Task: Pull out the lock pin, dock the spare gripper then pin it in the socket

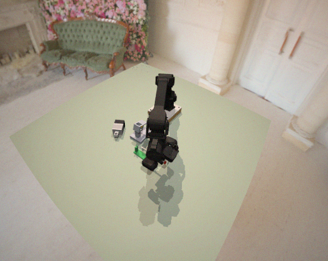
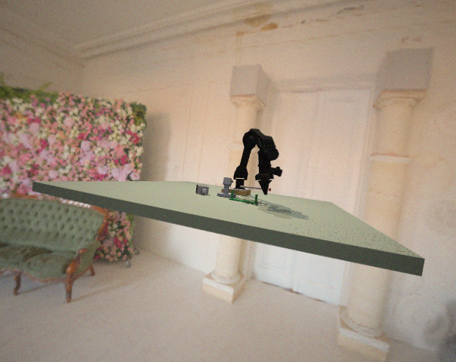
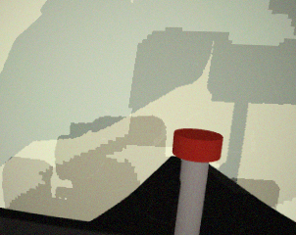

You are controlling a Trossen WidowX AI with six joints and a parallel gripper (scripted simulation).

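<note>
The green rack lies 1 cm ahead of my gripper tip, 10 cm to the right of it and 3 cm below it. The rest, counted from my gripper tip: grey mount: 8 cm behind, 23 cm to the right; then spare gripper: 1 cm behind, 35 cm to the right, 3 cm below.
</note>
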